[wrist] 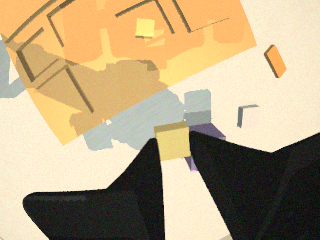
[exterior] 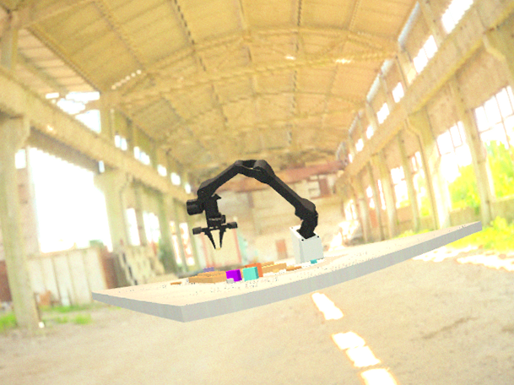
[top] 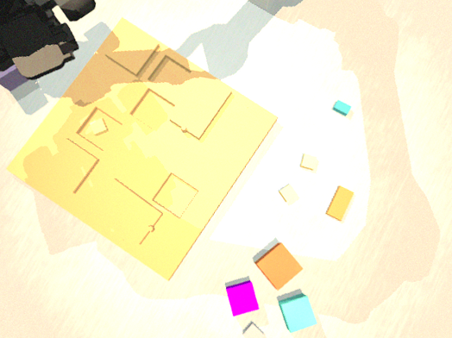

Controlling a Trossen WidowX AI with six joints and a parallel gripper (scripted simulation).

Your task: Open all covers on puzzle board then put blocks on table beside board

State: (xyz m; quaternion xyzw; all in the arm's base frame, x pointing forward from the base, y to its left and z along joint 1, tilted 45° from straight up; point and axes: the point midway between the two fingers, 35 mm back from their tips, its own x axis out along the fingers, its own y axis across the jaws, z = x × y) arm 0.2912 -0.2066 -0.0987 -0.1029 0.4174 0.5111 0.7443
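The yellow puzzle board lies 130 mm to the left of my gripper tip, 100 mm below it and 30 mm ahead of it. From my gripper tip the other things lie so: orange cube: 400 mm to the left, 140 mm ahead, 100 mm below; then lilac block: 100 mm below, 90 mm to the right, 10 mm ahead; then magenta cube: 370 mm to the left, 200 mm ahead, 100 mm below.
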